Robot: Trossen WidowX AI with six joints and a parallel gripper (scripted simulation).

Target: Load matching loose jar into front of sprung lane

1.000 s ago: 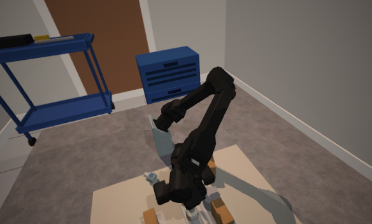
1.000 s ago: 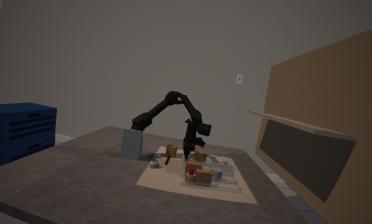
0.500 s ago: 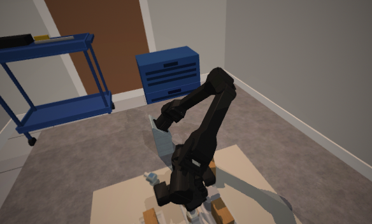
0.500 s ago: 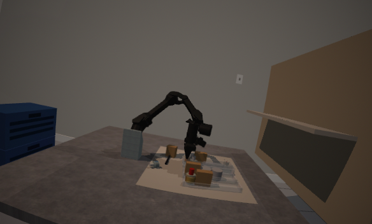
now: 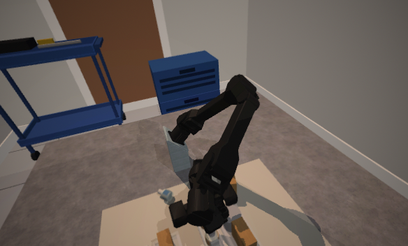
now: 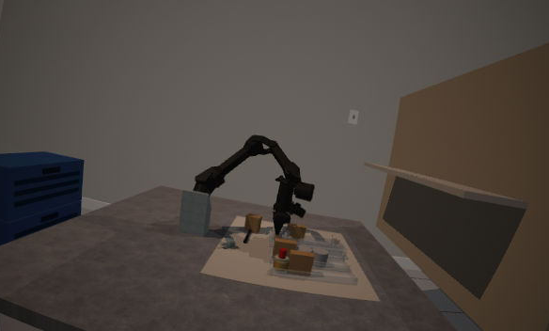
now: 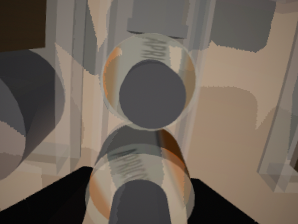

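My gripper tip is 6 cm short of the beige mat, 2 cm to the left of it and 6 cm above it. The rest, counted from my gripper tip: black strip: 11 cm behind, 5 cm to the left, 5 cm below; then brown block: 9 cm behind, 14 cm to the left, 2 cm below; then grey pusher plate: 15 cm ahead, 3 cm to the right, 1 cm below.
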